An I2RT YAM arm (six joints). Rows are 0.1 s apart.
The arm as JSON. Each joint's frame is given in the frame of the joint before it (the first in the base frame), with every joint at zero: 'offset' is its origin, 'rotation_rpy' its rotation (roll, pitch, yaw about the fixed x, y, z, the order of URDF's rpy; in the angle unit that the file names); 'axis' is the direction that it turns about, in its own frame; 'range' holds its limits. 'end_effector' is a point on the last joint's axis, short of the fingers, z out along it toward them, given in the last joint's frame.
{
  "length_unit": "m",
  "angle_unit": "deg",
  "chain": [
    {
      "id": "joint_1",
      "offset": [
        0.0,
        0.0,
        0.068
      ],
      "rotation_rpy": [
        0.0,
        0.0,
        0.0
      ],
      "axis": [
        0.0,
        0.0,
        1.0
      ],
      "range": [
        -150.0,
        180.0
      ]
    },
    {
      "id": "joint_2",
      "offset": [
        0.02,
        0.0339,
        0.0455
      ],
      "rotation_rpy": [
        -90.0,
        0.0,
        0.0
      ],
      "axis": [
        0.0,
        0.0,
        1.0
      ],
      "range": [
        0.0,
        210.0
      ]
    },
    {
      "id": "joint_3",
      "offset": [
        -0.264,
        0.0,
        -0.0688
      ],
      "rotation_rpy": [
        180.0,
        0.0,
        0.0
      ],
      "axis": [
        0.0,
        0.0,
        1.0
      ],
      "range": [
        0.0,
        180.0
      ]
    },
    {
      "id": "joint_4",
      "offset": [
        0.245,
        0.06,
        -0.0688
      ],
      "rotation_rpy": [
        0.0,
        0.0,
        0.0
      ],
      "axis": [
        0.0,
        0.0,
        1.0
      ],
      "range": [
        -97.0,
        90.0
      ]
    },
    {
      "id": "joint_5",
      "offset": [
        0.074,
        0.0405,
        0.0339
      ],
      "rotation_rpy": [
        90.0,
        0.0,
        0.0
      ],
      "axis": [
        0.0,
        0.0,
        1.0
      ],
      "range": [
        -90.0,
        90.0
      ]
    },
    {
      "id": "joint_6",
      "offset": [
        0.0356,
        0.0,
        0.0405
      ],
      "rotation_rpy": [
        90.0,
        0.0,
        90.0
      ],
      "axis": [
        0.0,
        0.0,
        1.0
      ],
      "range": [
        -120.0,
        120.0
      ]
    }
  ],
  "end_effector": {
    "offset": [
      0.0,
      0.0,
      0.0
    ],
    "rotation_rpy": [
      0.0,
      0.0,
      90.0
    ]
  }
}
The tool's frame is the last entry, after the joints.
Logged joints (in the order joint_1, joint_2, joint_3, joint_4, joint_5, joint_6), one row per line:
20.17, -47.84, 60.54, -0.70, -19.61, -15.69
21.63, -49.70, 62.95, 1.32, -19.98, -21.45
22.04, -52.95, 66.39, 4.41, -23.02, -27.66
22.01, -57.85, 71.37, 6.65, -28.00, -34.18
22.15, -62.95, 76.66, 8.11, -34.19, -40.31
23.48, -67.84, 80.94, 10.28, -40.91, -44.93
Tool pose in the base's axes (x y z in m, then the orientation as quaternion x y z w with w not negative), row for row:
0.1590, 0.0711, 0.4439, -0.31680, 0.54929, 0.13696, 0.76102
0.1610, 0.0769, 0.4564, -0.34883, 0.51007, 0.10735, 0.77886
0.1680, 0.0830, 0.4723, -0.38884, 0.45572, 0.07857, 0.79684
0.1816, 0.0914, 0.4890, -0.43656, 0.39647, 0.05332, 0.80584
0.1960, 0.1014, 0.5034, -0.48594, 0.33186, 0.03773, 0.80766
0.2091, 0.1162, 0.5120, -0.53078, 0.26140, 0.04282, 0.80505
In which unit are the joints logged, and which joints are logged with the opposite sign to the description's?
The joints are logged in degrees. Opposite sign: joint_2.
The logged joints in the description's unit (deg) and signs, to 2 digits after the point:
20.17, 47.84, 60.54, -0.70, -19.61, -15.69
21.63, 49.70, 62.95, 1.32, -19.98, -21.45
22.04, 52.95, 66.39, 4.41, -23.02, -27.66
22.01, 57.85, 71.37, 6.65, -28.00, -34.18
22.15, 62.95, 76.66, 8.11, -34.19, -40.31
23.48, 67.84, 80.94, 10.28, -40.91, -44.93

